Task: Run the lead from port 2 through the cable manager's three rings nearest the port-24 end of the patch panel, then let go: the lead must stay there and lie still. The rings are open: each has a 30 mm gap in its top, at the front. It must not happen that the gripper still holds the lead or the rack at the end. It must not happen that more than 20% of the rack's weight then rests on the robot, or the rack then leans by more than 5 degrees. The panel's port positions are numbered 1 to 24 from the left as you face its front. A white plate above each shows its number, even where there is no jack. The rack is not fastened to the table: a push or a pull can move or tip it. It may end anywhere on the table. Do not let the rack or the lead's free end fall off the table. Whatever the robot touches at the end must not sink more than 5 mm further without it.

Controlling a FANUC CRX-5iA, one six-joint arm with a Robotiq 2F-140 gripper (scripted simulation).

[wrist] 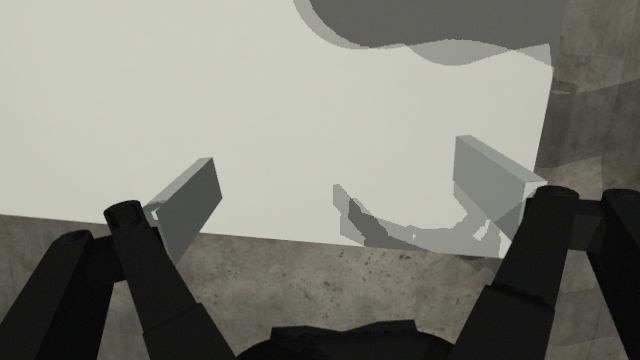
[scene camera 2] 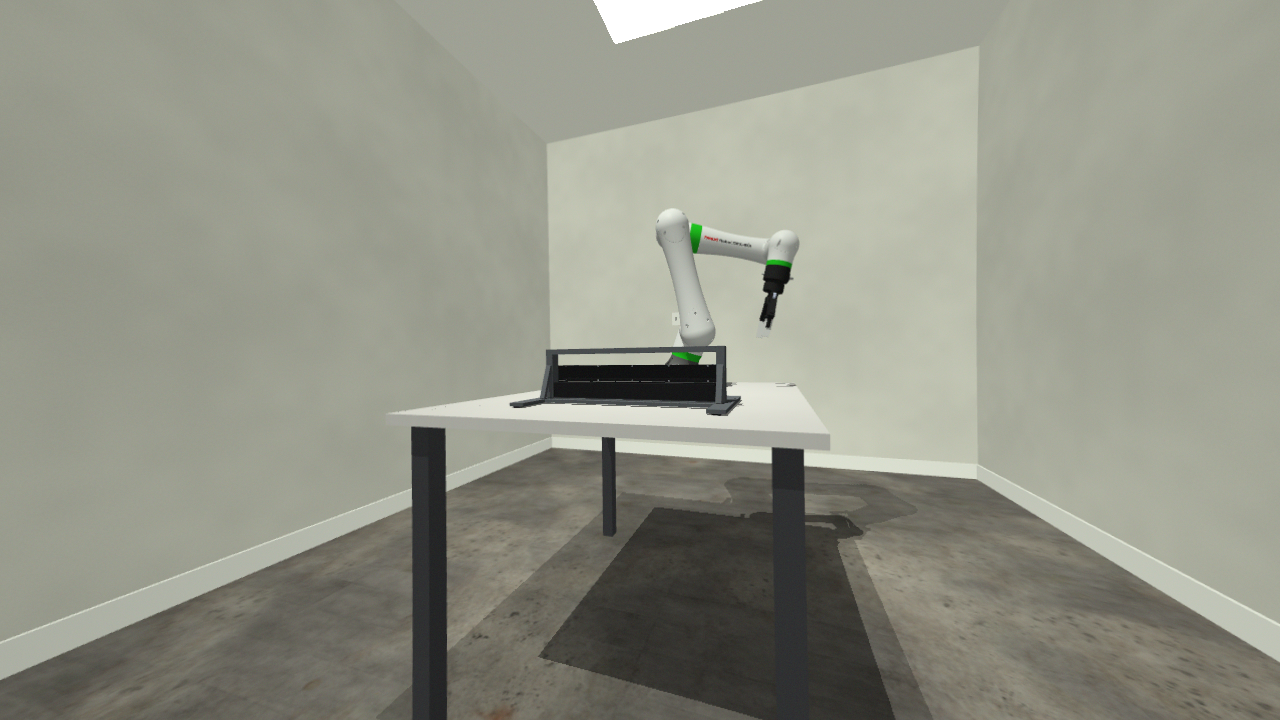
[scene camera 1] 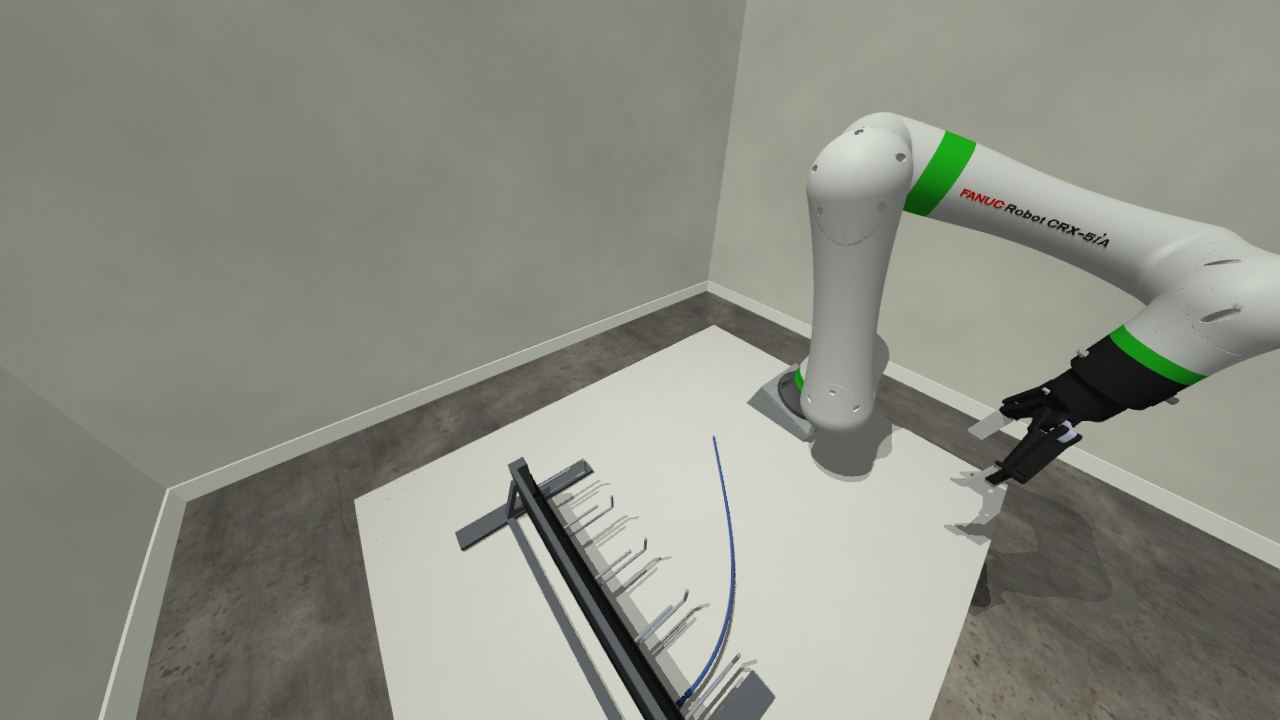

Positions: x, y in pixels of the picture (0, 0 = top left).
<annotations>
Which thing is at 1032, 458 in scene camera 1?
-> My gripper.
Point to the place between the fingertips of my gripper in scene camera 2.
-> At 762, 337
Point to a rack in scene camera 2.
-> At 674, 385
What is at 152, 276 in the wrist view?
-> My gripper.
</annotations>
